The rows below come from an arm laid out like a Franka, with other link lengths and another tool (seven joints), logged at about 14 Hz.
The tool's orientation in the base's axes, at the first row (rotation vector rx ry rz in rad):
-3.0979, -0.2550, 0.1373
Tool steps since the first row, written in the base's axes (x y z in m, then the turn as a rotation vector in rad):
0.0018, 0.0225, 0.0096, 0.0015, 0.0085, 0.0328
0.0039, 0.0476, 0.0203, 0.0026, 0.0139, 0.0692
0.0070, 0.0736, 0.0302, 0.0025, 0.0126, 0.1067
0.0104, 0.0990, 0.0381, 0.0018, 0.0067, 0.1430
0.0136, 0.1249, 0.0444, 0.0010, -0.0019, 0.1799
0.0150, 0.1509, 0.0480, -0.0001, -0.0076, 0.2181
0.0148, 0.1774, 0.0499, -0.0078, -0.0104, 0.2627
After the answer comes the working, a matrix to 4 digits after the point.
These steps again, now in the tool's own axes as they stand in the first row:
0.0047, -0.0223, -0.0092, 0.0001, -0.0094, -0.0326
0.0099, -0.0471, -0.0195, -0.0011, -0.0159, -0.0688
0.0164, -0.0726, -0.0290, -0.0046, -0.0160, -0.1062
0.0233, -0.0974, -0.0366, -0.0093, -0.0116, -0.1424
0.0301, -0.1226, -0.0426, -0.0147, -0.0047, -0.1793
0.0355, -0.1482, -0.0457, -0.0200, -0.0007, -0.2173
0.0395, -0.1744, -0.0470, -0.0318, -0.0008, -0.2611

The tool's axes in the first row as the columns of a matrix, in the base's axes (rounded; the answer above uses it unrounded):
0.9827, 0.1618, -0.0903
0.1645, -0.9861, 0.0228
-0.0854, -0.0373, -0.9957

